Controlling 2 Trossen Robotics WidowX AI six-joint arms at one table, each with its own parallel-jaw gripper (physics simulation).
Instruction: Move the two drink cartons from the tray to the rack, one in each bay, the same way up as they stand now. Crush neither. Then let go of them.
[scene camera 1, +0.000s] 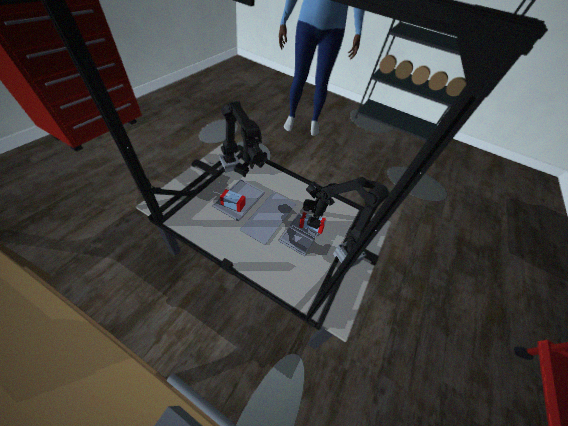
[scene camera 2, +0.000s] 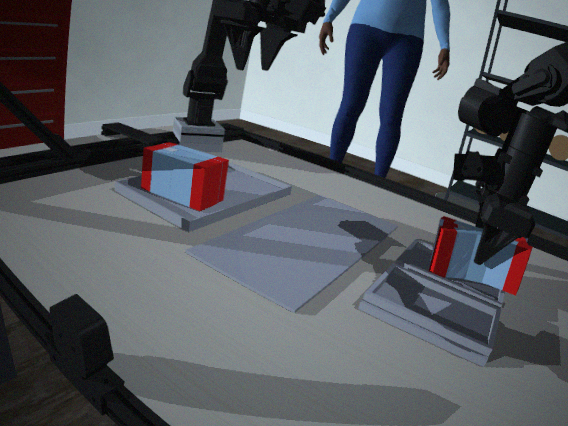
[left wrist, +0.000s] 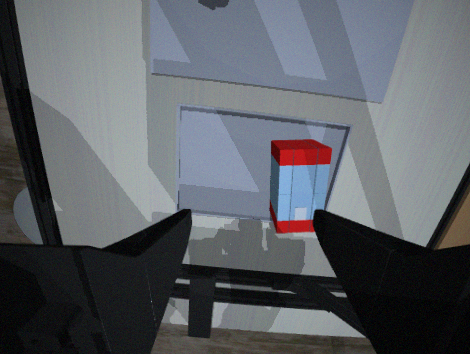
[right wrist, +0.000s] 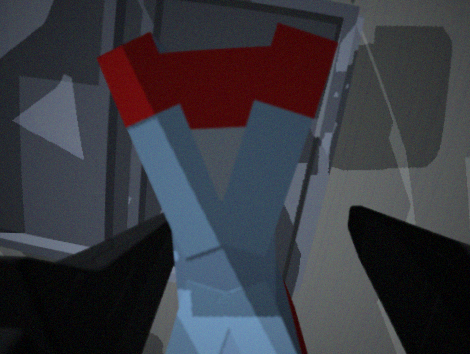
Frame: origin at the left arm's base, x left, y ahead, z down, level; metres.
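Seen in the pictures: left gripper, between the fingertips: (scene camera 1: 248, 172) (scene camera 2: 252, 70) (left wrist: 252, 216); right gripper, between the fingertips: (scene camera 2: 475, 253) (right wrist: 264, 218); left arm's base, origin of its link: (scene camera 1: 229, 159) (scene camera 2: 198, 122).
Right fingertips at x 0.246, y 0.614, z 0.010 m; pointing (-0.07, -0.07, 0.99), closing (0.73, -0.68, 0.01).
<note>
Pixels of each thing's top centre, then the offset from my right fingertips to it. Level surfaces: height alone.
- drink carton, centre of its top: (left wrist: 302, 194) (scene camera 2: 185, 153) (scene camera 1: 232, 196) dx -0.342, dy -0.297, dz -0.029 m
- grey tray, centre of its top: (left wrist: 257, 171) (scene camera 2: 207, 183) (scene camera 1: 239, 197) dx -0.293, dy -0.322, dz +0.029 m
- second carton, centre of its top: (right wrist: 221, 293) (scene camera 2: 489, 228) (scene camera 1: 314, 218) dx -0.008, dy +0.012, dz -0.045 m
- low grey rack, centre of its top: (right wrist: 119, 139) (scene camera 2: 447, 283) (scene camera 1: 302, 231) dx -0.074, dy +0.025, dz +0.025 m
- flat grey mat, height of its surface: dz +0.042 m
One drink carton (scene camera 1: 232, 200) (scene camera 2: 182, 175) (left wrist: 300, 186), light blue with red ends, lies on its side on the grey tray (scene camera 1: 253, 192) (scene camera 2: 198, 220) (left wrist: 216, 158). My left gripper (scene camera 1: 242, 167) (scene camera 2: 254, 51) (left wrist: 252, 216) is open and empty, high above the tray's near edge. The second carton (scene camera 1: 312, 223) (scene camera 2: 457, 253) (right wrist: 226, 175) sits tilted in the far part of the low grey rack (scene camera 1: 295, 246) (scene camera 2: 417, 325); in the right wrist view its blue faces look twisted into an X. My right gripper (scene camera 1: 314, 216) (scene camera 2: 487, 253) (right wrist: 264, 218) is open just above this carton, fingers apart on either side.
A flat grey mat (scene camera 1: 261, 226) (scene camera 2: 295, 249) (left wrist: 269, 42) lies between tray and rack. Black frame bars (scene camera 1: 113, 122) edge the table. A person (scene camera 1: 316, 63) (scene camera 2: 388, 84) stands behind it. A shelf unit (scene camera 1: 405, 120) and a red cabinet (scene camera 1: 92, 106) stand farther off.
</note>
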